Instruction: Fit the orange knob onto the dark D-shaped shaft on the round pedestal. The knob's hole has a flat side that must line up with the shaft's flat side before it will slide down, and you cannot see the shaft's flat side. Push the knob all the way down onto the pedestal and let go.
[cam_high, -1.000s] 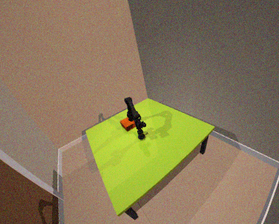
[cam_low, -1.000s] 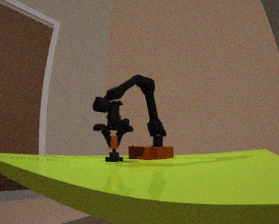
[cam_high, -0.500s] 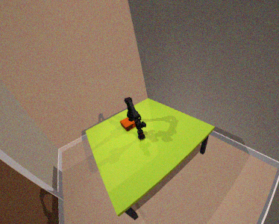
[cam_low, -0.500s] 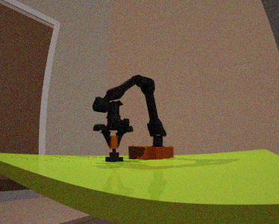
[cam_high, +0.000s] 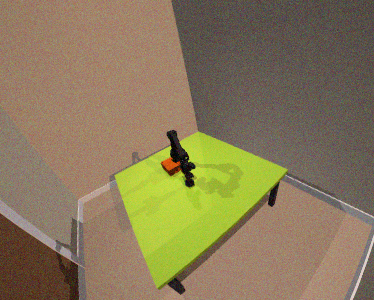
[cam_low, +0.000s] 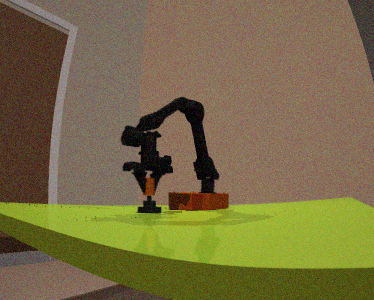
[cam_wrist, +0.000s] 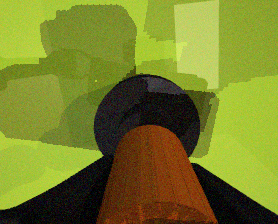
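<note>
Right now my gripper tip is 20 mm below the orange knob. The rest, counted from my gripper tip: pedestal (40 mm below).
</note>
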